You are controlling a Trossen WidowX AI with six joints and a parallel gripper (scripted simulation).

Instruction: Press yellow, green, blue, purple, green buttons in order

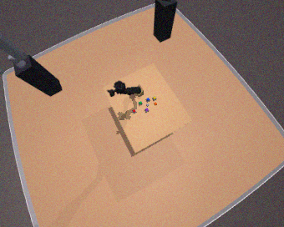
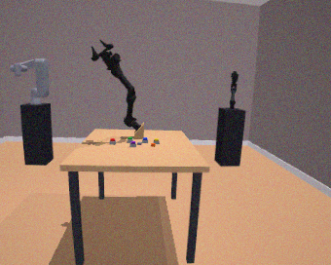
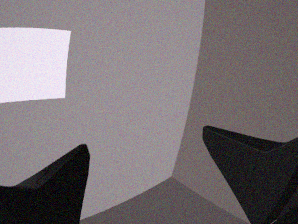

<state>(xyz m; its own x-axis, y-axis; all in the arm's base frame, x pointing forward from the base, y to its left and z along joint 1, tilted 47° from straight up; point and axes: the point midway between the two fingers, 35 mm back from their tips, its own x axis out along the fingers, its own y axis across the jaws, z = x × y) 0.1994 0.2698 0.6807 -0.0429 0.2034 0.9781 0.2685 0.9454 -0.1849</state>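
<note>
Right now my gripper tip is 740 mm above the yellow button, 480 mm to the right of it and 10 mm short of it. From my gripper tip the other things lie so: green button (740 mm below, 270 mm to the left, 30 mm behind); then purple button (740 mm below, 300 mm to the left, 110 mm ahead); then red piece (740 mm below, 130 mm to the left, 30 mm ahead).
</note>
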